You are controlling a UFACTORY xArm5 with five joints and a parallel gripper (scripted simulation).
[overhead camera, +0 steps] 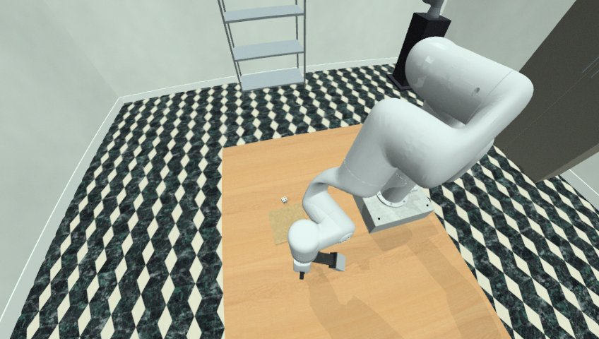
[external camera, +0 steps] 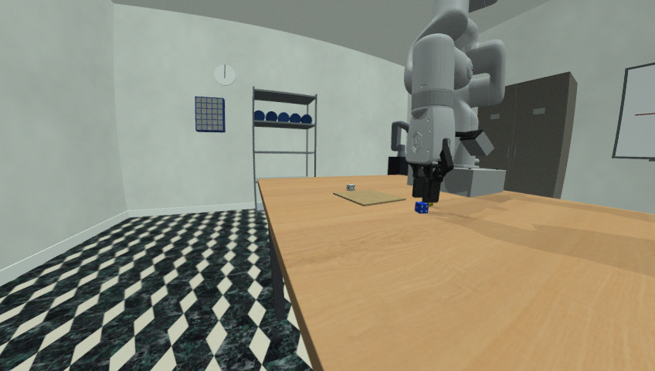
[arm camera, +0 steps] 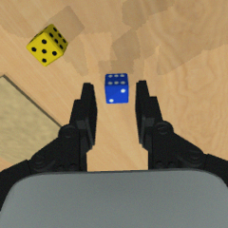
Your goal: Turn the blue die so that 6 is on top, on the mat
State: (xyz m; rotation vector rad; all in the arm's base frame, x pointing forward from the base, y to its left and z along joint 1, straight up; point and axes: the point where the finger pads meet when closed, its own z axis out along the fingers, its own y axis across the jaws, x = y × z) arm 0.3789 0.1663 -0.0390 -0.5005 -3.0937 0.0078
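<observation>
Right now my hand is 4 cm above the blue die and 1 cm short of it. Also, from my hand: tan mat 16 cm to the right, 4 cm below, 3 cm ahead; then yellow die 5 cm behind, 4 cm below, 3 cm to the right; then white die 26 cm to the right, 4 cm below, 4 cm ahead.
</observation>
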